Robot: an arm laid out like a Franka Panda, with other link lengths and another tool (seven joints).
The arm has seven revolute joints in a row. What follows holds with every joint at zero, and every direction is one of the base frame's.
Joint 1 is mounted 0.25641 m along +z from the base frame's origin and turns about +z.
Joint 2 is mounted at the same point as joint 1 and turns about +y.
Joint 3 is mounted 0.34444 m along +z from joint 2 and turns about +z.
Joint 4 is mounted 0.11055 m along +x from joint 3 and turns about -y.
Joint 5 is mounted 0.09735 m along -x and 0.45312 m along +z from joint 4 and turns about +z.
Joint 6 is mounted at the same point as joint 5 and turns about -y.
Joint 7 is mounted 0.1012 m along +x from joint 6 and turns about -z.
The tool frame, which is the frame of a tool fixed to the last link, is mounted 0.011 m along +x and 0.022 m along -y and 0.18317 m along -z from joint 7; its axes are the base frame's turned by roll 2.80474, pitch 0 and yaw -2.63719 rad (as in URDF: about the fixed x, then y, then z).
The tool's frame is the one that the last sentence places.
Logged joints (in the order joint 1, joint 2, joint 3, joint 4, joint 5, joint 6, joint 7), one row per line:
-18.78, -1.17, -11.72, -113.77, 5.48, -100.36, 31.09
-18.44, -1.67, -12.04, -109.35, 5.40, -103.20, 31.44
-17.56, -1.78, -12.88, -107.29, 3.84, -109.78, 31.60
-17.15, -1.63, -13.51, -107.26, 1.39, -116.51, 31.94
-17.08, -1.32, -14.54, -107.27, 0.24, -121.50, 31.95
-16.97, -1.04, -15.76, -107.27, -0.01, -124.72, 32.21
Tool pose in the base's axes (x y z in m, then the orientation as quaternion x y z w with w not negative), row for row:
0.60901, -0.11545, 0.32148, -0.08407, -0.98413, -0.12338, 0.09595
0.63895, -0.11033, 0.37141, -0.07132, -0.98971, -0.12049, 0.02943
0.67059, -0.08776, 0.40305, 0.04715, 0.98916, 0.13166, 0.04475
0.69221, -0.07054, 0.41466, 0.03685, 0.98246, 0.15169, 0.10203
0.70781, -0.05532, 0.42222, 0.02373, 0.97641, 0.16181, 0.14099
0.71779, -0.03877, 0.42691, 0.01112, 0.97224, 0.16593, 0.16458
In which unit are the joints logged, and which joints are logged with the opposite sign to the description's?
The joints are logged in degrees. Opposite sign: joint 3, joint 5, joint 6.
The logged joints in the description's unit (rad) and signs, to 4 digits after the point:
-0.3278, -0.0204, 0.2046, -1.9857, -0.0956, 1.7516, 0.5426
-0.3218, -0.0291, 0.2101, -1.9085, -0.0942, 1.8012, 0.5487
-0.3065, -0.0311, 0.2248, -1.8726, -0.0670, 1.9160, 0.5515
-0.2993, -0.0284, 0.2358, -1.8720, -0.0243, 2.0335, 0.5575
-0.2981, -0.0230, 0.2538, -1.8722, -0.0042, 2.1206, 0.5576
-0.2962, -0.0182, 0.2751, -1.8722, 0.0002, 2.1768, 0.5622

